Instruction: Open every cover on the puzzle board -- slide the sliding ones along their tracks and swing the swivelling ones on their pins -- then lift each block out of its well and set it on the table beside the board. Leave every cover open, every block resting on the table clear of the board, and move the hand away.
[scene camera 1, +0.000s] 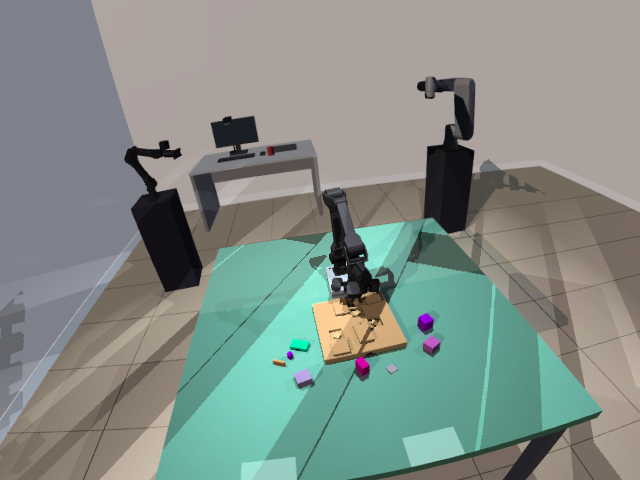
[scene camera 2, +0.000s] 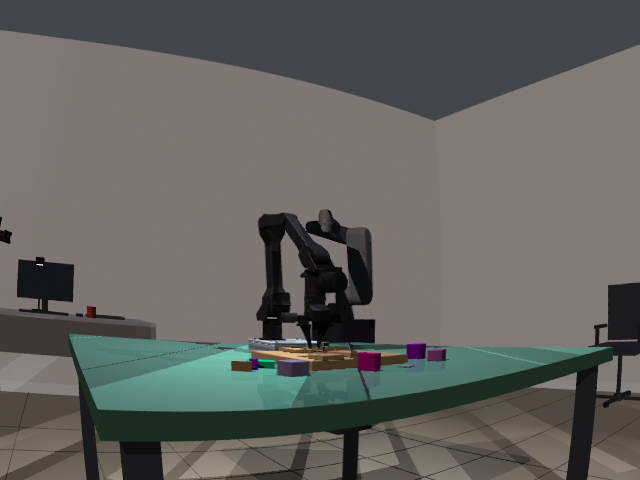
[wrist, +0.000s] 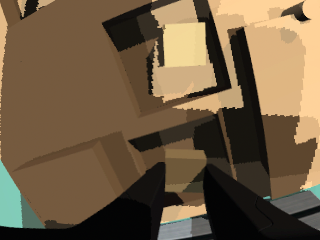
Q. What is my gripper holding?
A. A tan block.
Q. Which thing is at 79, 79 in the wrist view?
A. A tan puzzle board.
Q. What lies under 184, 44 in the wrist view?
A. A tan block.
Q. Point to my gripper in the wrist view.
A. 184, 170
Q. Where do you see my gripper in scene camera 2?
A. At 314, 348
